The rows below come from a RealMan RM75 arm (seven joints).
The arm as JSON. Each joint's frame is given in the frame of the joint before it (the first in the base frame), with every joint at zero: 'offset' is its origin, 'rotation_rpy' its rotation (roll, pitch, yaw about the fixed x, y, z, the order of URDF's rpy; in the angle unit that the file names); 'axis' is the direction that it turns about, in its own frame. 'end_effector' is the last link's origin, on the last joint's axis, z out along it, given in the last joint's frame.
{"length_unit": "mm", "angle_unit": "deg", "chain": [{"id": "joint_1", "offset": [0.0, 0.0, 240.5], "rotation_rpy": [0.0, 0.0, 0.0], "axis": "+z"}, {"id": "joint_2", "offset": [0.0, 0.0, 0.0], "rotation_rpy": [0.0, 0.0, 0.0], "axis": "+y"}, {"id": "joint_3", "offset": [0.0, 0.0, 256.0], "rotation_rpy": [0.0, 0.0, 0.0], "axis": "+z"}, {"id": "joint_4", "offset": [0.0, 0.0, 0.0], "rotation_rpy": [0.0, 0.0, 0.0], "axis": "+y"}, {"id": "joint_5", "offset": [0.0, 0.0, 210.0], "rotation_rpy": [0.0, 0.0, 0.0], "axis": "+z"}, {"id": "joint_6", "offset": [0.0, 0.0, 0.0], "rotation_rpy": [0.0, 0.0, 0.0], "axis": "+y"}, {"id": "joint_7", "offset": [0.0, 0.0, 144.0], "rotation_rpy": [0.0, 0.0, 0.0], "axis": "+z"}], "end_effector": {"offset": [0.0, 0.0, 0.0], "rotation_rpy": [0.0, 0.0, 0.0]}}
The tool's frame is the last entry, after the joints.
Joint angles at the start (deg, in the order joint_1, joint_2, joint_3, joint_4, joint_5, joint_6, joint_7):
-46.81, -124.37, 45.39, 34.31, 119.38, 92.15, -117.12
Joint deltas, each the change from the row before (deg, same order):
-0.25, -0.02, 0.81, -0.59, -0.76, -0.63, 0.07
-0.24, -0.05, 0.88, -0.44, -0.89, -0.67, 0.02
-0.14, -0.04, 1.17, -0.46, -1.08, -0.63, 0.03
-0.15, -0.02, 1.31, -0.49, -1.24, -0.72, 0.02
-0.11, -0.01, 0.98, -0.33, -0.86, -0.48, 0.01
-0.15, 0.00, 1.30, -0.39, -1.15, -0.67, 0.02
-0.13, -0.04, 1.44, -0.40, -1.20, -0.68, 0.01
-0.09, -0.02, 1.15, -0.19, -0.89, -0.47, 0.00
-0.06, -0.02, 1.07, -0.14, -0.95, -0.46, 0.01
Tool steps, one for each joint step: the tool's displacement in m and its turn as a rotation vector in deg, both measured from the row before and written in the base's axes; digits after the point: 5 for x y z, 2 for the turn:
0.00200, 0.00017, -0.00270, -0.13, -0.12, -0.05
0.00248, 0.00043, -0.00249, -0.02, -0.17, -0.08
0.00223, -0.00026, -0.00281, -0.16, -0.17, -0.11
0.00237, -0.00015, -0.00290, -0.13, -0.18, -0.08
0.00165, -0.00025, -0.00208, -0.14, -0.08, -0.10
0.00217, -0.00013, -0.00257, -0.11, -0.08, -0.14
0.00220, -0.00059, -0.00305, -0.21, -0.05, -0.15
0.00174, -0.00045, -0.00208, -0.15, 0.02, -0.21
0.00176, -0.00027, -0.00175, -0.06, -0.09, -0.16

